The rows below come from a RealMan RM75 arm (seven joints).
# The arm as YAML. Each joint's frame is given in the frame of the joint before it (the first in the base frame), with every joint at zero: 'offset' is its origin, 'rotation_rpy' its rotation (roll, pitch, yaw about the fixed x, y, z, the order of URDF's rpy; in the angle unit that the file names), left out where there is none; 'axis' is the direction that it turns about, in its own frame. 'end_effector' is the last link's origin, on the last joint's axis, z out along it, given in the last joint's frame.
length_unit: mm
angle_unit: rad
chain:
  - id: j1
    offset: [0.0, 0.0, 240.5]
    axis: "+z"
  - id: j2
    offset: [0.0, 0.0, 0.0]
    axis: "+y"
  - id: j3
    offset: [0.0, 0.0, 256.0]
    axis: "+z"
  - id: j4
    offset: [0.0, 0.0, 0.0]
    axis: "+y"
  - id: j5
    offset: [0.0, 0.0, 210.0]
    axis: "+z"
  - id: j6
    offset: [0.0, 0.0, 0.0]
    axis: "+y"
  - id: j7
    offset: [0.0, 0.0, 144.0]
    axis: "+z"
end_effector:
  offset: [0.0, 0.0, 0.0]
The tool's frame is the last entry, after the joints.
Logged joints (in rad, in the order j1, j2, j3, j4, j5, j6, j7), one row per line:
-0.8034, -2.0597, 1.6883, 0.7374, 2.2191, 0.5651, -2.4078
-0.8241, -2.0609, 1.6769, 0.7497, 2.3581, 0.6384, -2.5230
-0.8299, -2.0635, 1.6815, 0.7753, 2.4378, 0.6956, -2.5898
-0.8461, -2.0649, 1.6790, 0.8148, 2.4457, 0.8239, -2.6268
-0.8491, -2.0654, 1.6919, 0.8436, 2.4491, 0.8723, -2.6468
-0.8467, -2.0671, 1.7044, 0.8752, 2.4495, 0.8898, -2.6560
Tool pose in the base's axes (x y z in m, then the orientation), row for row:
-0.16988, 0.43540, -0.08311, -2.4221, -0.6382, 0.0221
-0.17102, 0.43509, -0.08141, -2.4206, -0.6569, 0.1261
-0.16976, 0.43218, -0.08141, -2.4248, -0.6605, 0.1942
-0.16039, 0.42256, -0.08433, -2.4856, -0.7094, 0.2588
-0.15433, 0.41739, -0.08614, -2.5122, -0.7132, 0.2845
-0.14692, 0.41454, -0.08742, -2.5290, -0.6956, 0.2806
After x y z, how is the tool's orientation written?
As a rotation vector, in radians.
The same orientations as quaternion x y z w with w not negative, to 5 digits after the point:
-0.91837, -0.24198, 0.00838, 0.31301
-0.91641, -0.24869, 0.04774, 0.30995
-0.91598, -0.24951, 0.07336, 0.30551
-0.92167, -0.26305, 0.09596, 0.26857
-0.92484, -0.26256, 0.10474, 0.25450
-0.92848, -0.25538, 0.10302, 0.24920

